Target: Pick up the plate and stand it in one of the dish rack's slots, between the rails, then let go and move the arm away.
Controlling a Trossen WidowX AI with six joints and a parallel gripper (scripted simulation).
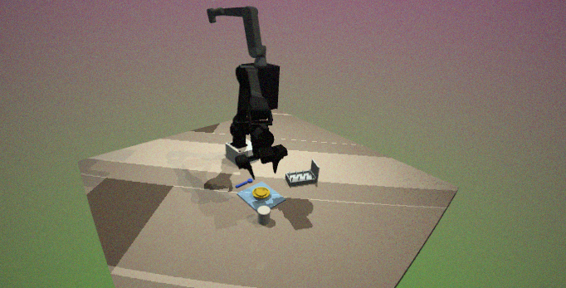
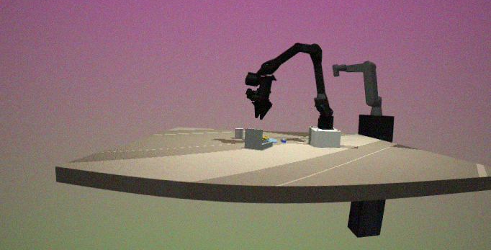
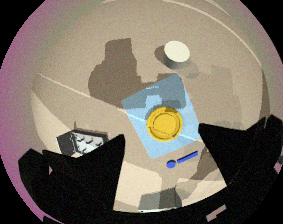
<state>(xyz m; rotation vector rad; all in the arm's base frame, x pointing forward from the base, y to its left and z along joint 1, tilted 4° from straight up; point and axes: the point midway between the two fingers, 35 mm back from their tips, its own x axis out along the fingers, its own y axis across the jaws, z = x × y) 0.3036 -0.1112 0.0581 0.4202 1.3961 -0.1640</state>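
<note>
My gripper tip is 9 cm above the yellow plate and 2 cm past it. Round my gripper tip: pale cup (9 cm ahead, 8 cm to the right, 8 cm below); blue utensil (13 cm behind, 10 cm below, 1 cm to the left); blue mat (10 cm below, 1 cm behind).
</note>
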